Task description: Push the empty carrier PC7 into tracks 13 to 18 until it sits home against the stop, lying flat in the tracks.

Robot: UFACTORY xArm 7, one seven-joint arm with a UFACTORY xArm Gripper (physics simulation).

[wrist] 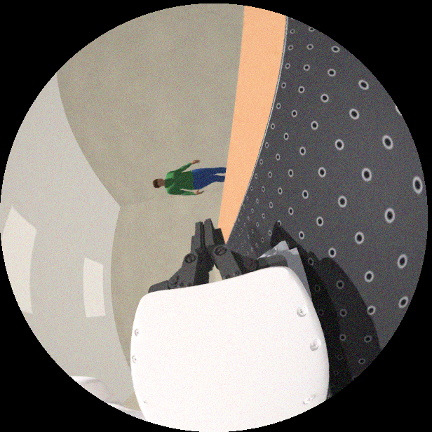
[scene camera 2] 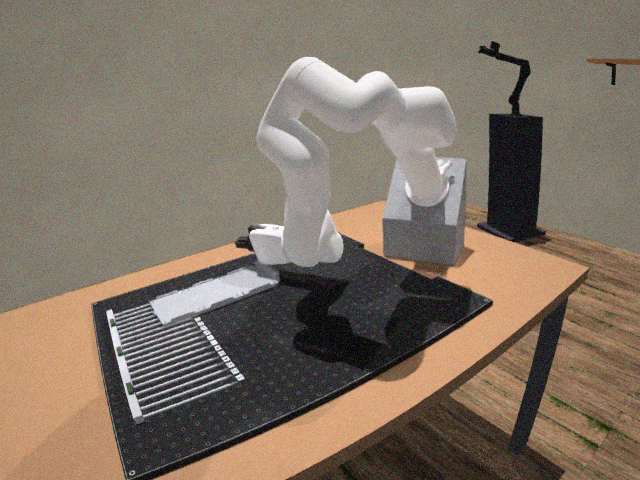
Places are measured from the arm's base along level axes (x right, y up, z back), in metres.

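Pixels of known places: gripper, fingertip midpoint: (scene camera 2: 238,242); arm's base, origin of the base link: (scene camera 2: 427,186).
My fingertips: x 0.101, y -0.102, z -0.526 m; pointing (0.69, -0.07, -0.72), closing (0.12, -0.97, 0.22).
For each thing: its top centre in the pictures, then the offset to it from my fingertips. "*": a spot on its surface instead. Level surfaces: height alone.
- white empty carrier PC7, middle of its top: (scene camera 2: 211,285) dx -0.140, dy -0.047, dz -0.089 m
- white stop bar, surface spot: (scene camera 2: 124,366) * dx -0.407, dy -0.061, dz -0.287 m
- black perforated board, its level: dy -0.077 m
- wooden table, its level: dy -0.090 m
The white empty carrier PC7 (scene camera 2: 211,294) is a long flat tray. Its front end lies over the far-side tracks (scene camera 2: 175,356), with a stretch of rails showing between it and the white stop bar (scene camera 2: 124,366). Its rear end is close to the gripper housing; whether they touch is hidden. Part of the carrier (wrist: 298,265) shows at the right of the housing in the wrist view. Whether it lies fully flat cannot be told. My gripper (scene camera 2: 241,241) (wrist: 207,230) is shut and empty, turned sideways low above the board, its fingers pointing towards the far table edge.
The black perforated board (scene camera 2: 289,372) (wrist: 350,200) lies on the wooden table (scene camera 2: 516,263) (wrist: 257,75). White number tiles (scene camera 2: 219,348) line the near ends of the tracks. The grey arm base (scene camera 2: 423,240) stands behind at the right. A person (wrist: 182,182) in green stands beyond the table.
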